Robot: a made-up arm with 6 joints.
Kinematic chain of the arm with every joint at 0, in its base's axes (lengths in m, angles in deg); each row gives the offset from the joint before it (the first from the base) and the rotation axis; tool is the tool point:
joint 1: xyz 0 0 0.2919 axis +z
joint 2: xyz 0 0 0 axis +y
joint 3: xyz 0 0 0.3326 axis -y
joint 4: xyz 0 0 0 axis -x
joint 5: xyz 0.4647 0 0 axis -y
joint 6: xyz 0 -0.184 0 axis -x
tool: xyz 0 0 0
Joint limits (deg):
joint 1: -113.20..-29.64
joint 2: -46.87..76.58
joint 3: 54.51..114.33
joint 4: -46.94..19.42
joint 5: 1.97..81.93
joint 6: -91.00..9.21
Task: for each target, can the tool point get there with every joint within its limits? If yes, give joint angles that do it. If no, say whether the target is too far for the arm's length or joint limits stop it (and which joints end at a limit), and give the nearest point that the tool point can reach.
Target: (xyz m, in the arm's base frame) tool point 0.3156 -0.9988 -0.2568
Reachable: no: too far | nearest point 0.2154 -0.6816 0.0699 | short by 0.466 m
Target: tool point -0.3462 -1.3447 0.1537
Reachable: no: too far | nearest point -0.2013 -0.7817 0.2717 | short by 0.593 m
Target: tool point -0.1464 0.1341 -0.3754
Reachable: no: joint limits stop it (at a limit: joint 1, joint 2, joint 3, joint 4) | nearest point -0.3927 -0.5973 0.0699 | short by 0.891 m
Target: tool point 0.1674 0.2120 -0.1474
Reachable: no: joint limits stop it (at a limit: joint 1, joint 2, joint 3, joint 4) | nearest point 0.5495 -0.4572 0.0699 | short by 0.801 m
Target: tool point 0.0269 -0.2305 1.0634
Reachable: yes | joints -41.40 -1.56 77.99 -32.54 62.33 1.64
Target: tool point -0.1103 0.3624 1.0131
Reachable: yes | joints -101.66 -17.78 98.08 9.85 28.96 -67.92
